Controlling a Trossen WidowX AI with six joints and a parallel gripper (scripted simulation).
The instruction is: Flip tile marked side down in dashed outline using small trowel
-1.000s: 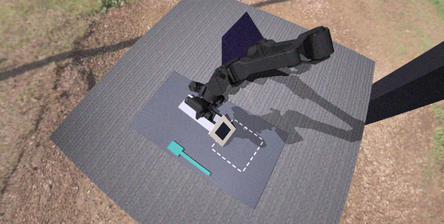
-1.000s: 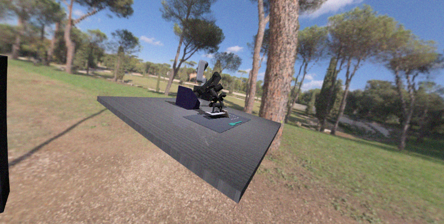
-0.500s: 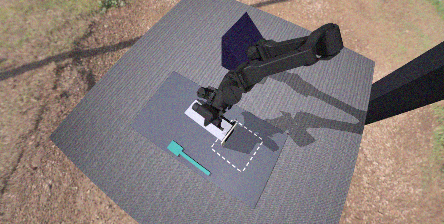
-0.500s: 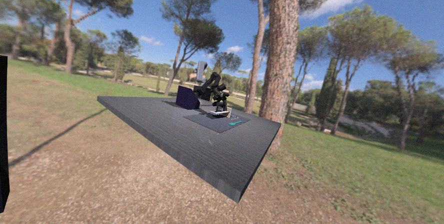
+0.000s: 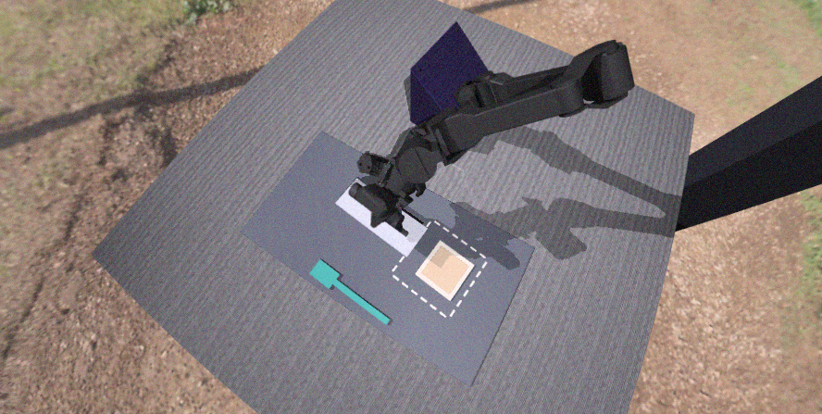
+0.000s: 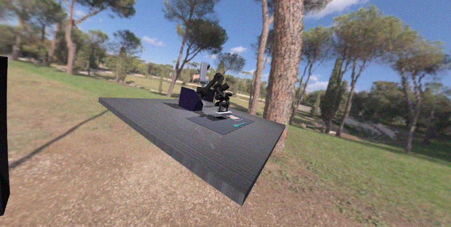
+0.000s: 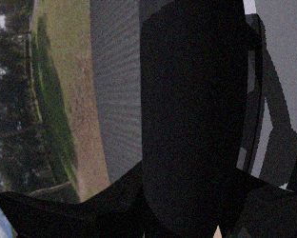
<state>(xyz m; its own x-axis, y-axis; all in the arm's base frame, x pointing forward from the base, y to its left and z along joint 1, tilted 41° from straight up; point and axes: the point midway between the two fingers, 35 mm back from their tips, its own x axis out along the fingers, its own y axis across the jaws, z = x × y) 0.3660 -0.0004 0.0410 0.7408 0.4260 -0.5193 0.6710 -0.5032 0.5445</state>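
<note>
Now: the dark mat 1 cm ahead of my gripper tip, 1 cm to the left of it and 13 cm below it. Also, from my gripper tip: tile: 2 cm behind, 16 cm to the left, 11 cm below; teal trowel: 15 cm ahead, 11 cm below.
</note>
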